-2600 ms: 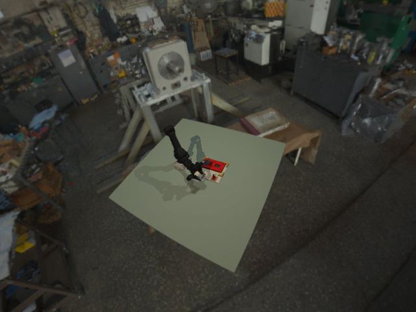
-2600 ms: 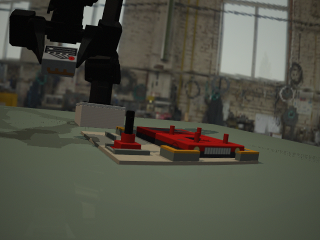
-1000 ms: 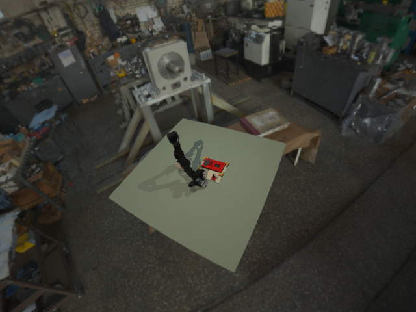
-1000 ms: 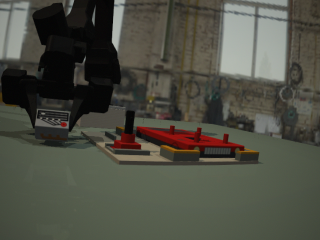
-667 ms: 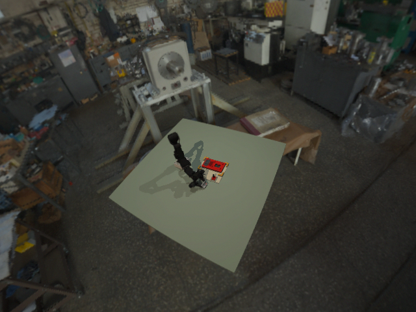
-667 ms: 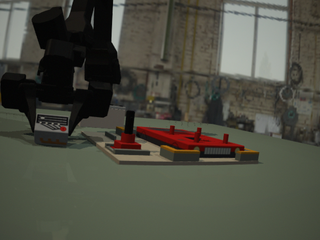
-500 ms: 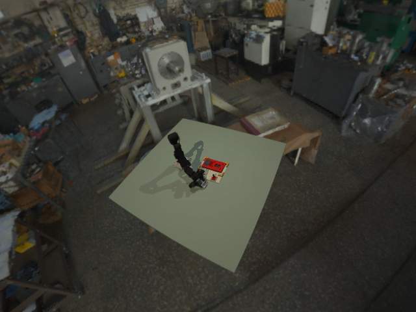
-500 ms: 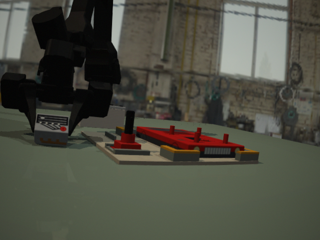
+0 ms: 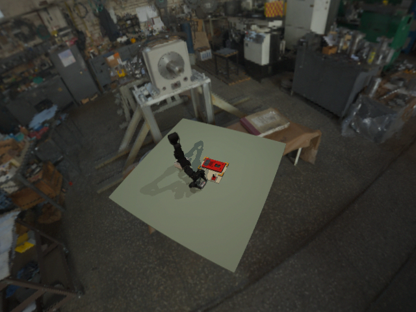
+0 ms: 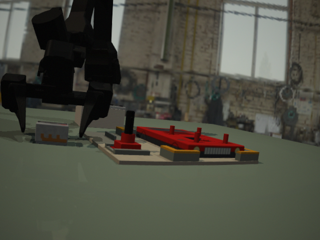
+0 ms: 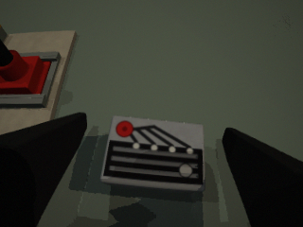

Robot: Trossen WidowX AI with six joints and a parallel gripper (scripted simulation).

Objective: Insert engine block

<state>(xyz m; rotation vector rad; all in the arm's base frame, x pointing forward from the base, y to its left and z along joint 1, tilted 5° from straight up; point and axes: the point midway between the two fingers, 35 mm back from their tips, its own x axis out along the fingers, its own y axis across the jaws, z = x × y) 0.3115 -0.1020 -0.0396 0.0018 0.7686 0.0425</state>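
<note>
Now: the engine block 20 mm behind my gripper tip and 10 mm below it. From my gripper tip the other things lie so: black post 30 mm ahead, 110 mm to the left, 20 mm above.
</note>
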